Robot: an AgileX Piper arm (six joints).
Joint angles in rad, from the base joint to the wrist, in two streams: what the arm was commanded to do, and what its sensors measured. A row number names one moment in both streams.
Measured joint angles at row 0:
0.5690 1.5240 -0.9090 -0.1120 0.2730 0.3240
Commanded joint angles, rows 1 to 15:
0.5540 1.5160 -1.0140 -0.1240 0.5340 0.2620
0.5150 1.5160 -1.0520 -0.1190 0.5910 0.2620
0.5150 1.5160 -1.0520 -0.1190 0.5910 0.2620
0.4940 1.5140 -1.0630 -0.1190 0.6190 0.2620
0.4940 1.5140 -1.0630 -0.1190 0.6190 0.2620
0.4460 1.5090 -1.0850 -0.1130 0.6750 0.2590
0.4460 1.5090 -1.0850 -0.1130 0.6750 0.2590
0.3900 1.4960 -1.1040 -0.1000 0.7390 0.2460
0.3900 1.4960 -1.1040 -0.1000 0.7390 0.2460
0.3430 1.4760 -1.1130 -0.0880 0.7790 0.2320
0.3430 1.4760 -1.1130 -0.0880 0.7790 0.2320
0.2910 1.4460 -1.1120 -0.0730 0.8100 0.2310
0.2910 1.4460 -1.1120 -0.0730 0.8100 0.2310
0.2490 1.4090 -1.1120 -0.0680 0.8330 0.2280
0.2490 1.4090 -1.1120 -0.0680 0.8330 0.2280
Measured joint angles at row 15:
0.3000 1.4560 -1.1050 -0.0820 0.7850 0.2480
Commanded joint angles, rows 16 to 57:
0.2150 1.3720 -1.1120 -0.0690 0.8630 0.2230
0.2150 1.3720 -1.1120 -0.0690 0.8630 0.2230
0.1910 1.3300 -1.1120 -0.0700 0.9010 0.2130
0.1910 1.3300 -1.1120 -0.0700 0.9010 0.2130
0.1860 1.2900 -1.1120 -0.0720 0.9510 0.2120
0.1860 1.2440 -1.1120 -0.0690 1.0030 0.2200
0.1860 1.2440 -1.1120 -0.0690 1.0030 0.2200
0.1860 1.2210 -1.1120 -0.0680 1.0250 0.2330
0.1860 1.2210 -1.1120 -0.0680 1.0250 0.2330
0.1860 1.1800 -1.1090 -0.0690 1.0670 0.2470
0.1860 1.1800 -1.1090 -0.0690 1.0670 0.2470
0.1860 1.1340 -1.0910 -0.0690 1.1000 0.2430
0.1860 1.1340 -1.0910 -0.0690 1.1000 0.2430
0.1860 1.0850 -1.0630 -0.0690 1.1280 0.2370
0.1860 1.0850 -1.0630 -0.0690 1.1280 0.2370
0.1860 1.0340 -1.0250 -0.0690 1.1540 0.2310
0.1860 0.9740 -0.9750 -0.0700 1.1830 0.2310
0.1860 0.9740 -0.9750 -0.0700 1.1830 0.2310
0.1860 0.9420 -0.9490 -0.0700 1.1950 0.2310
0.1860 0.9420 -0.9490 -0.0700 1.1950 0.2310
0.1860 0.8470 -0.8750 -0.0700 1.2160 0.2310
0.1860 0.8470 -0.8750 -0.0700 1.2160 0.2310
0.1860 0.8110 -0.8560 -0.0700 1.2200 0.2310
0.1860 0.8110 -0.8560 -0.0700 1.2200 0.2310
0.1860 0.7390 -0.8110 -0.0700 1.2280 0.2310
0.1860 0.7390 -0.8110 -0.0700 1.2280 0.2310
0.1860 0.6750 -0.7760 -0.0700 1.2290 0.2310
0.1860 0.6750 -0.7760 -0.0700 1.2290 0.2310
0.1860 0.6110 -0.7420 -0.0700 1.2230 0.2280
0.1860 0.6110 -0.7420 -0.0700 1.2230 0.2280
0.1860 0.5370 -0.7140 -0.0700 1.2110 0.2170
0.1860 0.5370 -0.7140 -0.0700 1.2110 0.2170
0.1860 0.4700 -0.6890 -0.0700 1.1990 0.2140
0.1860 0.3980 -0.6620 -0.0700 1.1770 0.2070
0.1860 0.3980 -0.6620 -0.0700 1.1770 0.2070
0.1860 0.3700 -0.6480 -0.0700 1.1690 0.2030
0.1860 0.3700 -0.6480 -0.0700 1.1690 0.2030
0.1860 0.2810 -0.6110 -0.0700 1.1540 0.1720
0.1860 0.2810 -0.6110 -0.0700 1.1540 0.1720
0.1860 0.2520 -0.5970 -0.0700 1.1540 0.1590
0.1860 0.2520 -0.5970 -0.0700 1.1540 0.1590
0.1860 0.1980 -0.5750 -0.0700 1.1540 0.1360
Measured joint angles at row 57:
0.1890 0.2590 -0.6030 -0.0750 1.1670 0.1780
